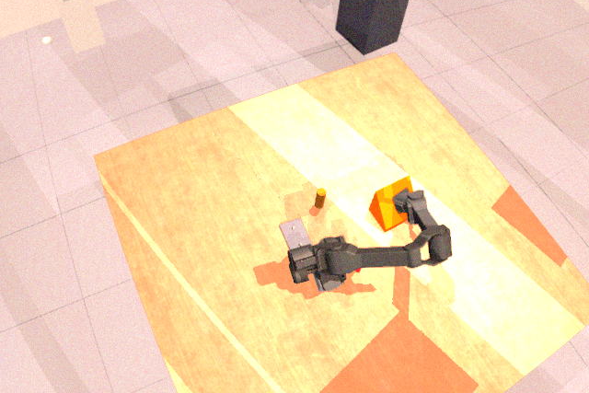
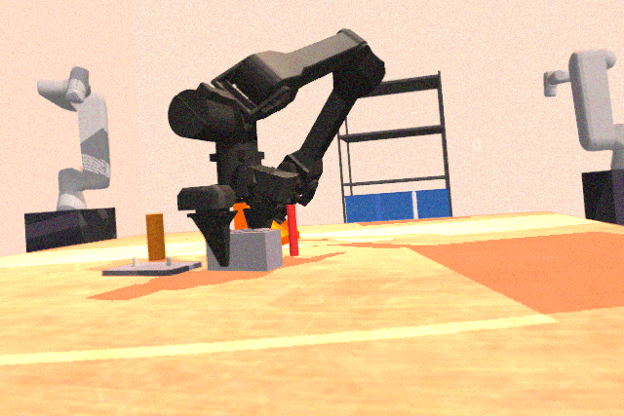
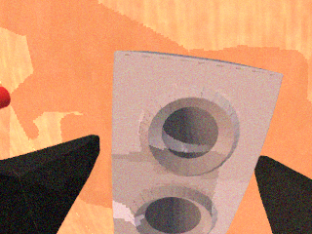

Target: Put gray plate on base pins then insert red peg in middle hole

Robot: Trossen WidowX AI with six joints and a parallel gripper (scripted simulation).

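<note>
My gripper tip is 30 mm below the gray plate. Round my gripper tip: red peg 110 mm behind, 50 mm to the left, 30 mm above; orange cylinder 140 mm behind, 200 mm to the right, 30 mm above.
</note>
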